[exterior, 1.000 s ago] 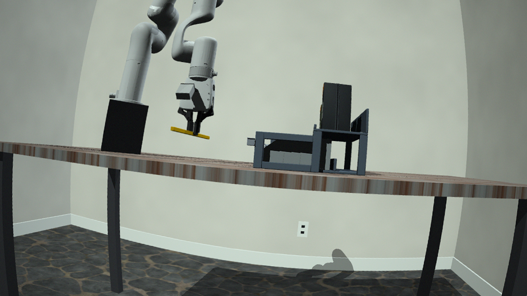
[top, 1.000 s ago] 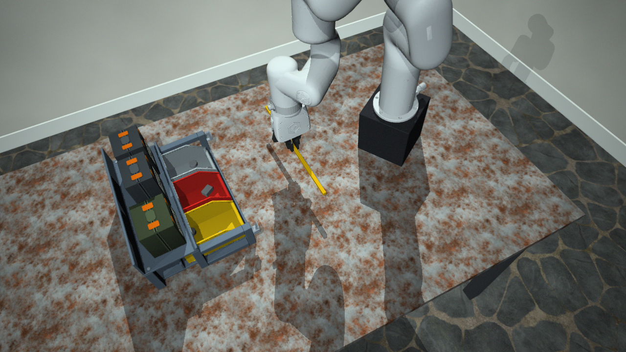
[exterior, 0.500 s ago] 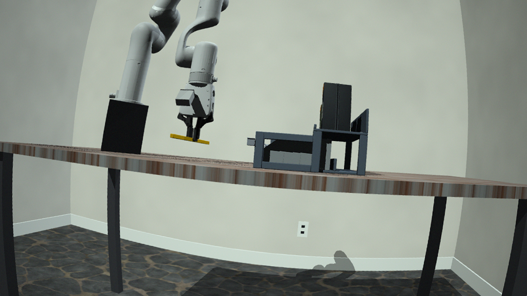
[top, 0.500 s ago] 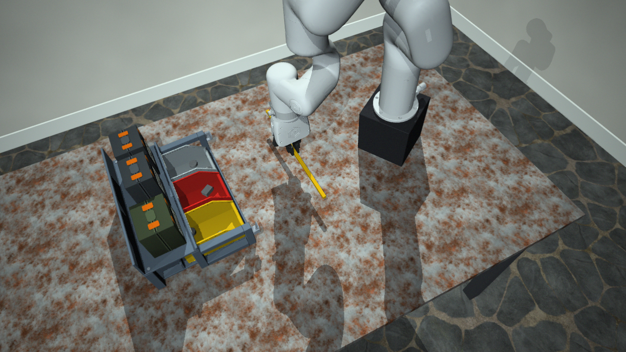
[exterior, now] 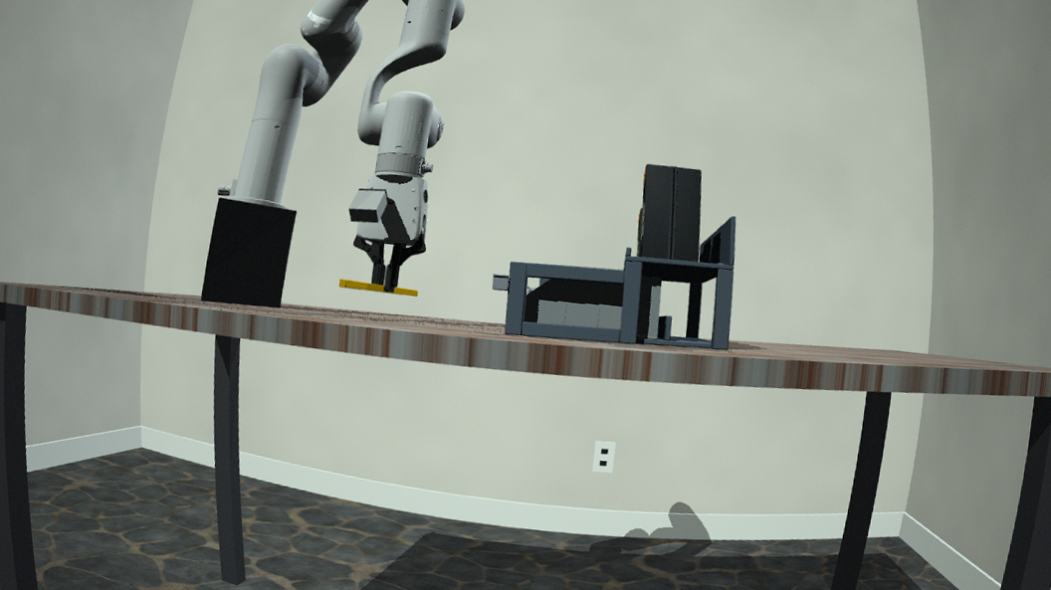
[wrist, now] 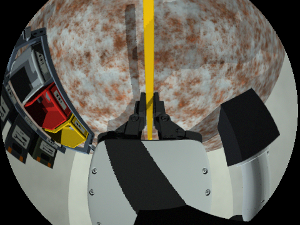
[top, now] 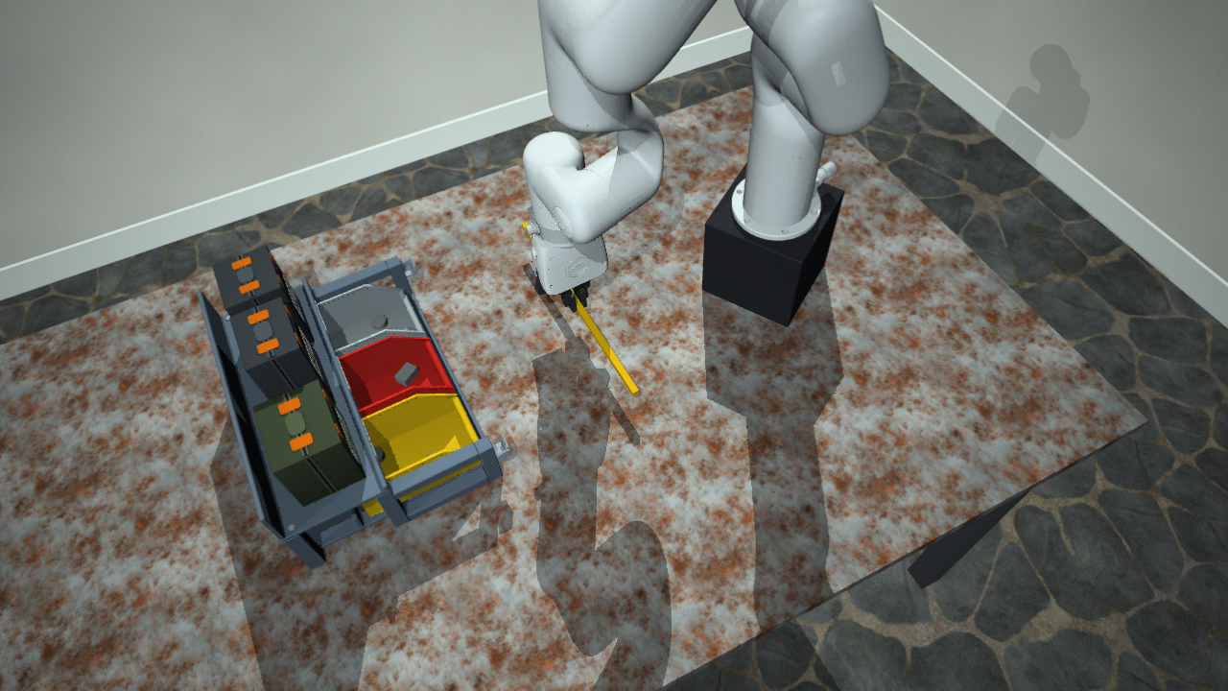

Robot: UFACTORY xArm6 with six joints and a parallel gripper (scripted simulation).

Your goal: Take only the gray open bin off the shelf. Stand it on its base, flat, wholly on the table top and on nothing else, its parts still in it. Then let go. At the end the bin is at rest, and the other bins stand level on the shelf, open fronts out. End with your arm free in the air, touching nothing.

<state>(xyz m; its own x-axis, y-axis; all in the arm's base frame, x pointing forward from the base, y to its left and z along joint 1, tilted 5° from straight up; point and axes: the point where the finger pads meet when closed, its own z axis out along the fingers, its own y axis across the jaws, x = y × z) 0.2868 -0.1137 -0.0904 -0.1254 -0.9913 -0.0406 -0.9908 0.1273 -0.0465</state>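
Right now the gray open bin is 290 mm ahead of my hand, 150 mm to the right of it and 20 mm below it. Also, from my hand: yellow bin (320 mm ahead, 70 mm to the left, 20 mm below); then red bin (300 mm ahead, 40 mm to the right, 20 mm below); then yellow strip (20 mm below).
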